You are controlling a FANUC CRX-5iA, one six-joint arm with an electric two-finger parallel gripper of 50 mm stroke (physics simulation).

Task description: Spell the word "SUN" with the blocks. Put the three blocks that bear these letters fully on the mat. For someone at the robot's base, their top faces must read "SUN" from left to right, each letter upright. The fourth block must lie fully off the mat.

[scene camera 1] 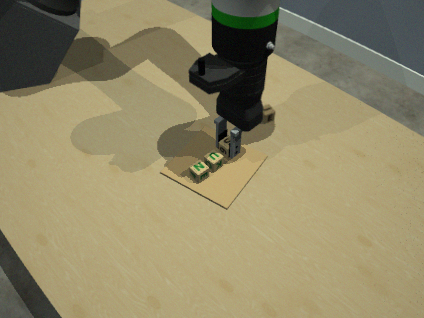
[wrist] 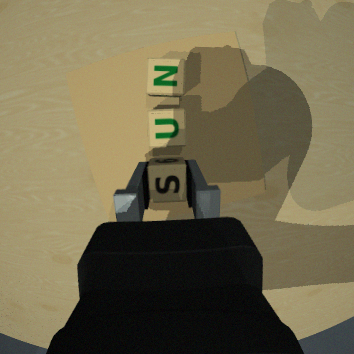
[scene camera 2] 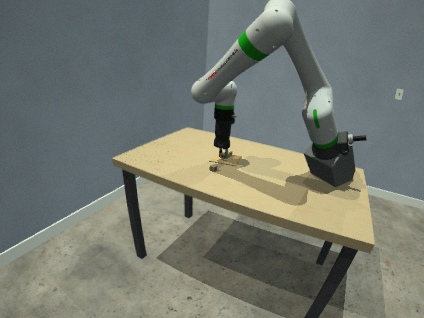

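My gripper (scene camera 1: pixel 228 143) (scene camera 2: pixel 223 153) (wrist: pixel 166 174) is shut on the S block (scene camera 1: pixel 224 145) (wrist: pixel 167 185), low over the mat (scene camera 1: pixel 227 192) (wrist: pixel 95 115); whether the block touches the mat cannot be told. The fingers partly hide it in scene camera 1. The U block (scene camera 1: pixel 214 157) (wrist: pixel 166 128) and N block (scene camera 1: pixel 199 167) (wrist: pixel 165 76) sit on the mat, green letters up. In the wrist view the three form a nearly straight row, S, U, N, with narrow gaps and all letters turned the same way. The fourth block (scene camera 1: pixel 269 114) (scene camera 2: pixel 213 168) lies off the mat.
The wooden table (scene camera 1: pixel 125 225) (scene camera 2: pixel 170 165) carries the robot's dark base (scene camera 1: pixel 35 45) (scene camera 2: pixel 332 165). The fourth block stands beyond the gripper in scene camera 1, partly behind it. Arm shadows fall over part of the mat and table.
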